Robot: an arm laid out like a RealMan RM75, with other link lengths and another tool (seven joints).
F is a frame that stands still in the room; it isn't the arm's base.
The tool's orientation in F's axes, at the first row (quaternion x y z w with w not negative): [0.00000, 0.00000, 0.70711, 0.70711]
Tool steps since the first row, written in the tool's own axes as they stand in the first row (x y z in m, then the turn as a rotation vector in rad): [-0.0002, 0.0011, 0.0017, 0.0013, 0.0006, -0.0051]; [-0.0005, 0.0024, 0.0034, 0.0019, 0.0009, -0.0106]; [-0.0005, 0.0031, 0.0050, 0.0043, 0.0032, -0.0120]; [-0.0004, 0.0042, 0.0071, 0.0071, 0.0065, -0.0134]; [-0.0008, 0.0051, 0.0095, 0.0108, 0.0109, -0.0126]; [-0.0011, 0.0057, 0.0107, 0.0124, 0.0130, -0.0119]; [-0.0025, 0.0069, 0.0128, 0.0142, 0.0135, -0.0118]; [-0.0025, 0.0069, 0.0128, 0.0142, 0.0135, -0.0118]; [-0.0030, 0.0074, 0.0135, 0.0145, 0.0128, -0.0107]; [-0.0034, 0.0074, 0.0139, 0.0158, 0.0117, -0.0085]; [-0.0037, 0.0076, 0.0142, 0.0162, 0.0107, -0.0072]
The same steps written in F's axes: [-0.0011, -0.0002, 0.0017, -0.0006, 0.0013, -0.0051]; [-0.0024, -0.0005, 0.0034, -0.0009, 0.0019, -0.0106]; [-0.0031, -0.0005, 0.0050, -0.0032, 0.0043, -0.0120]; [-0.0042, -0.0004, 0.0071, -0.0065, 0.0071, -0.0134]; [-0.0051, -0.0008, 0.0095, -0.0109, 0.0108, -0.0126]; [-0.0057, -0.0011, 0.0107, -0.0130, 0.0124, -0.0119]; [-0.0069, -0.0025, 0.0128, -0.0135, 0.0142, -0.0118]; [-0.0069, -0.0025, 0.0128, -0.0135, 0.0142, -0.0118]; [-0.0074, -0.0030, 0.0135, -0.0128, 0.0145, -0.0107]; [-0.0074, -0.0034, 0.0139, -0.0117, 0.0158, -0.0085]; [-0.0076, -0.0037, 0.0142, -0.0107, 0.0162, -0.0072]
